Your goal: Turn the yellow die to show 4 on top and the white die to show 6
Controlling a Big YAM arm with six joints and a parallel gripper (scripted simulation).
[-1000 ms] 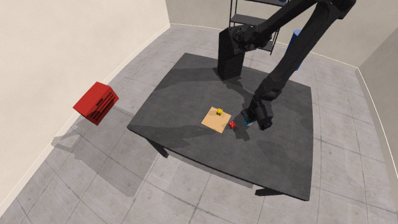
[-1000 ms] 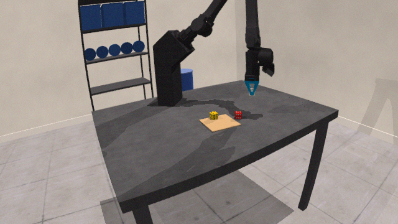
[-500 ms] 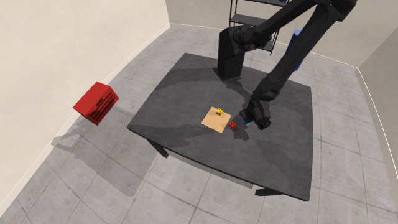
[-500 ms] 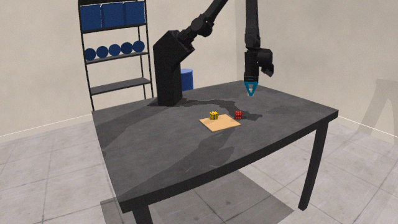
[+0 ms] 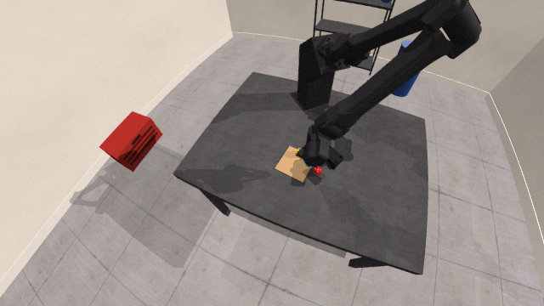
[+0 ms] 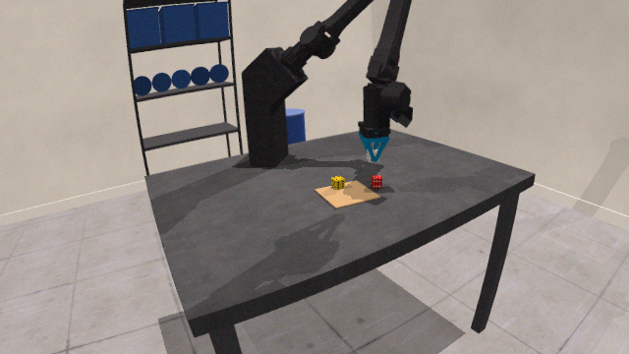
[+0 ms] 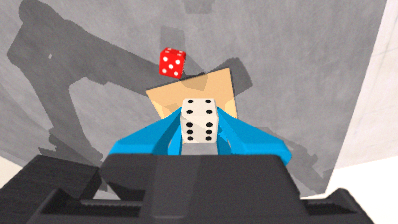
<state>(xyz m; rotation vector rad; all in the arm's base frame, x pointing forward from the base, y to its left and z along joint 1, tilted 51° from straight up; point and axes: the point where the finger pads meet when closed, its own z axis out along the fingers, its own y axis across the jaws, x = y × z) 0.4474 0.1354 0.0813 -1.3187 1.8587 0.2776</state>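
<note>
Right now my hand is 10 cm above the tan mat, 7 cm to the left of it and 1 cm past it. Also, from my hand: red die (9 cm below, 3 cm to the left, 3 cm behind); white die (right at my hand); yellow die (9 cm to the right, 9 cm below, 6 cm behind).
</note>
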